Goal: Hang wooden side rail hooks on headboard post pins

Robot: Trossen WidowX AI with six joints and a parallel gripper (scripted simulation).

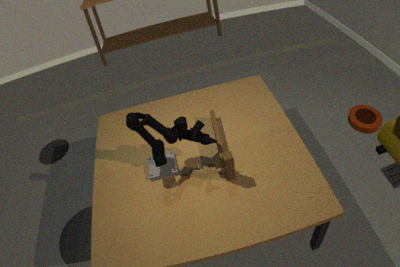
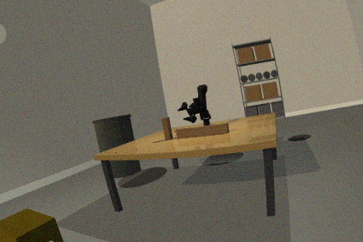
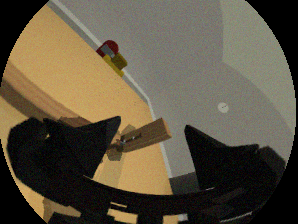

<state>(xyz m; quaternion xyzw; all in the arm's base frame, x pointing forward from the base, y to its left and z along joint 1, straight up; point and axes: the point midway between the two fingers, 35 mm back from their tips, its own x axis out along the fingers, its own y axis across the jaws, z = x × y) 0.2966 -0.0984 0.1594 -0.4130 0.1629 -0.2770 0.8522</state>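
Right now my gripper tip is 3 cm short of the wooden headboard post, 12 cm to the left of it and 10 cm above it.
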